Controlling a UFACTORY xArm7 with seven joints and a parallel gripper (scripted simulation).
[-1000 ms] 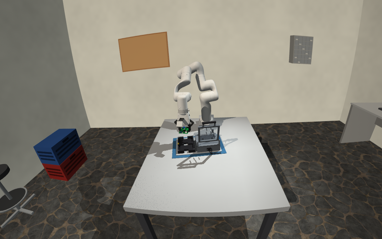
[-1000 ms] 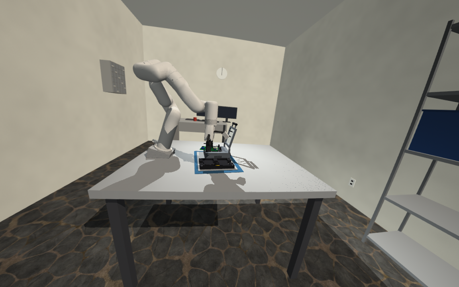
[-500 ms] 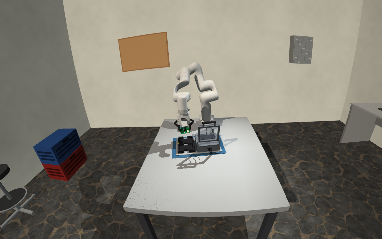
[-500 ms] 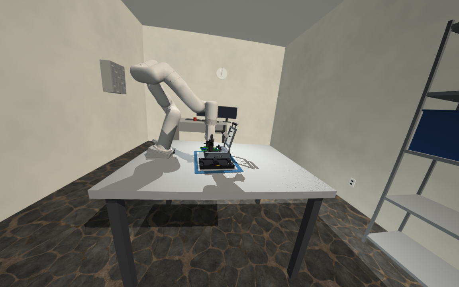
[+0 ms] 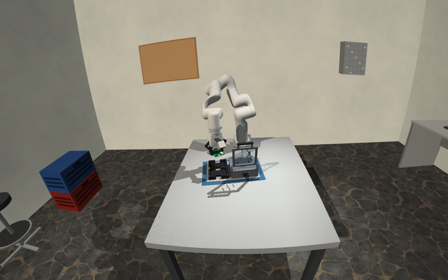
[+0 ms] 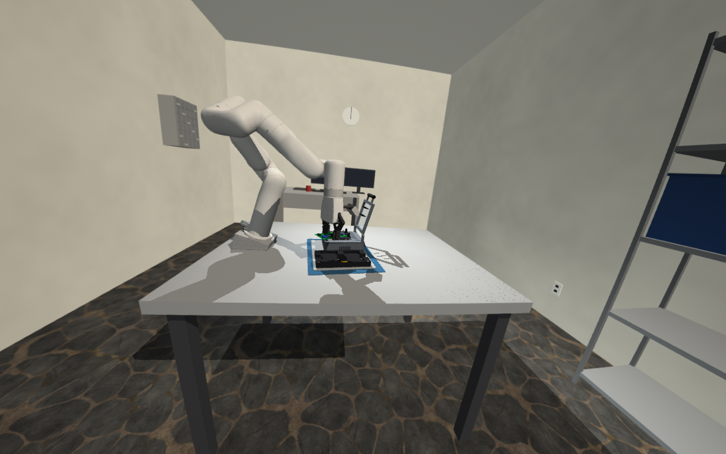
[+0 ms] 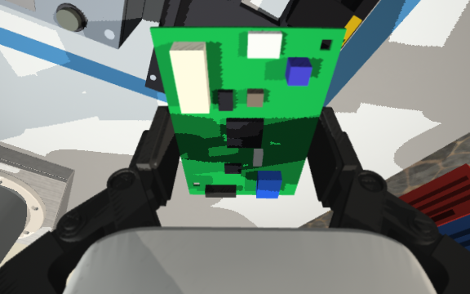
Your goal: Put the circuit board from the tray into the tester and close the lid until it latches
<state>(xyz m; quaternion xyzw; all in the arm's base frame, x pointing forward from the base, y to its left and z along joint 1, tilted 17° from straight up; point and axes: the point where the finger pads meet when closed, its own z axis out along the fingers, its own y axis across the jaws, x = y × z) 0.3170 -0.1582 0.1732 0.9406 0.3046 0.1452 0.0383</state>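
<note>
My hand is right at the green circuit board. Round my hand: lid: 15 cm ahead, 20 cm to the left, 6 cm above; then tester plate: 3 cm ahead, 19 cm to the left, 5 cm below; then black latch hook: 5 cm behind, 22 cm to the left, 4 cm below.
</note>
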